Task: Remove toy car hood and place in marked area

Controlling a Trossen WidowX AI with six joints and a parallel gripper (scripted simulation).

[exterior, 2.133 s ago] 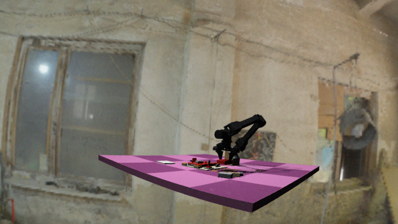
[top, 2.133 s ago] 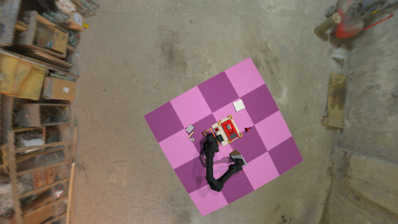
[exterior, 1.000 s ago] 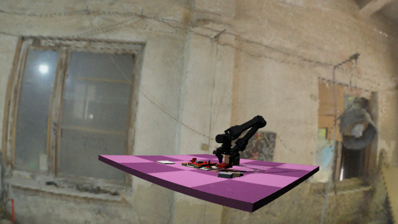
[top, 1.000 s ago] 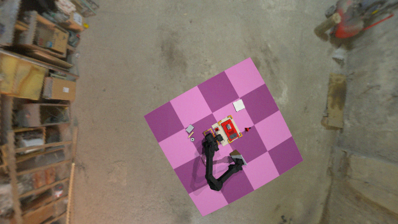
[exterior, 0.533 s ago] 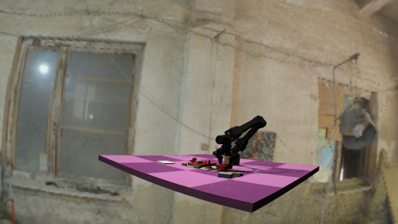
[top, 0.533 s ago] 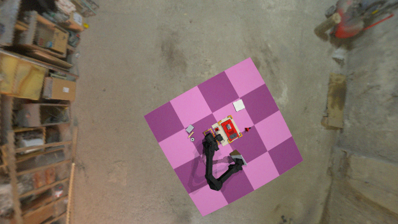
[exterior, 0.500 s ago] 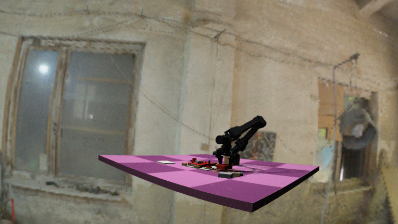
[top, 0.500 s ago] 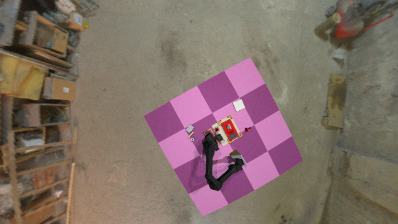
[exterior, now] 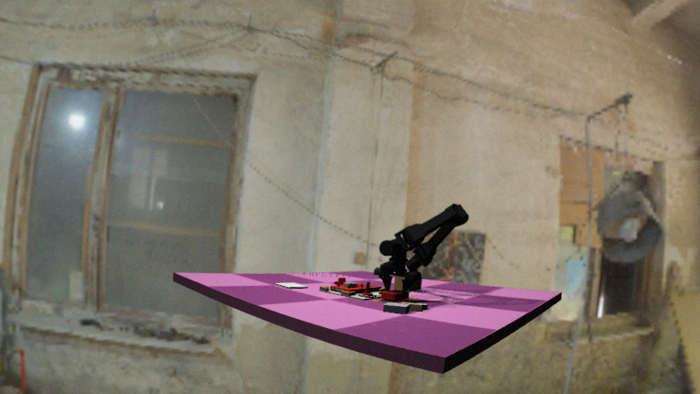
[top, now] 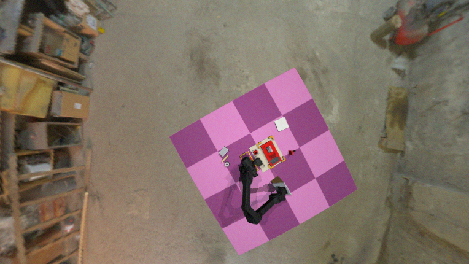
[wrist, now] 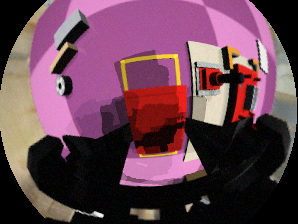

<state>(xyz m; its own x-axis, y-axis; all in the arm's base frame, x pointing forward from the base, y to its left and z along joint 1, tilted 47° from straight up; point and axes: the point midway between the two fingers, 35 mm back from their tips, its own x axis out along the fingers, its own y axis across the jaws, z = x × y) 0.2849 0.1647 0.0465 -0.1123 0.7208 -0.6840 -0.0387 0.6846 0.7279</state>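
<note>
Right now my gripper tip is 1 cm below the hood. Round my gripper tip: beige stick (13 cm ahead, 17 cm to the left); then wheel (8 cm ahead, 18 cm to the left, 1 cm below); then white flat tile (18 cm ahead, 40 cm to the right, 1 cm below).
</note>
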